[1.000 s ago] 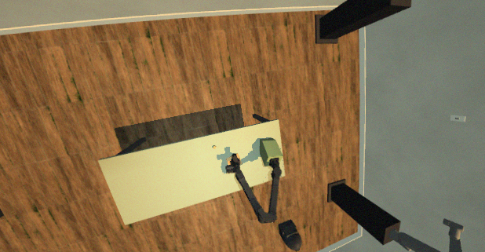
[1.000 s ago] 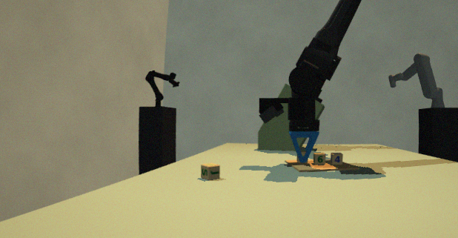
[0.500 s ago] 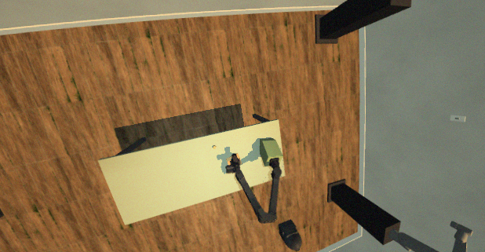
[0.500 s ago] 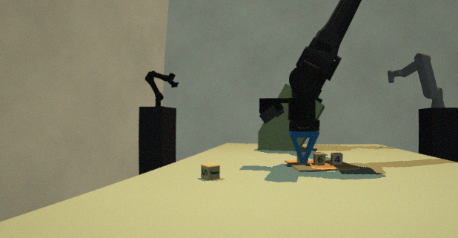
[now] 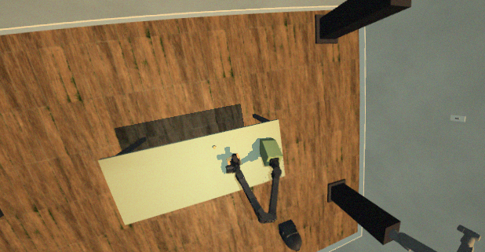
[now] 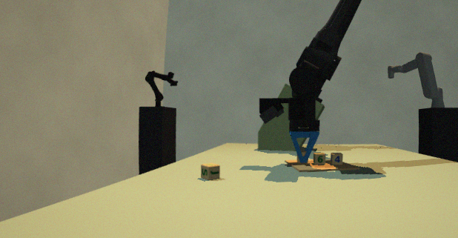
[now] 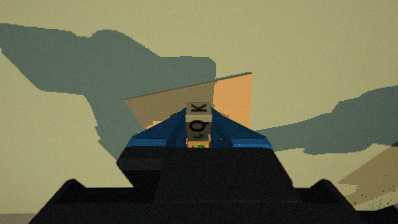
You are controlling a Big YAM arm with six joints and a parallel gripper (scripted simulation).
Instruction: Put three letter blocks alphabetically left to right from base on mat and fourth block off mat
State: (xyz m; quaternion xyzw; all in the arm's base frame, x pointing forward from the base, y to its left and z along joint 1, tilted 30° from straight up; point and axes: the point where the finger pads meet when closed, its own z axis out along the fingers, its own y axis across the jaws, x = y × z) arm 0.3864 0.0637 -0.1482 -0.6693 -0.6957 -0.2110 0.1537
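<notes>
Now: hand 4 cm to the right of the orange mat and 1 cm above it. From my hand the other things lie so: block 8 cm to the left.
</notes>
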